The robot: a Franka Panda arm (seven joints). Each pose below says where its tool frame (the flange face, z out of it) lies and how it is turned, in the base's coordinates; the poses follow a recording.
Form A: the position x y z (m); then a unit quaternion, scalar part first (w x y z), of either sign.
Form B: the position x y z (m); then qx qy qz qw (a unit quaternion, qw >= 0). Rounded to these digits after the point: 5 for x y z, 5 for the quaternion.
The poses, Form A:
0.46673 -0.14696 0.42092 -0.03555 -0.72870 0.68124 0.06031
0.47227 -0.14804 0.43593 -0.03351 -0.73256 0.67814 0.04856
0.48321 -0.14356 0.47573 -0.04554 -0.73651 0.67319 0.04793
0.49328 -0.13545 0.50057 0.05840 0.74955 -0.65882 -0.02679
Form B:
0.46673 -0.14696 0.42092 0.72870 -0.68124 -0.06031 0.03555
0.47227 -0.14804 0.43593 0.73256 -0.67814 -0.04856 0.03351
0.48321 -0.14356 0.47573 0.73651 -0.67319 -0.04793 0.04554
0.49328 -0.13545 0.50057 0.74955 -0.65882 -0.02679 0.05840

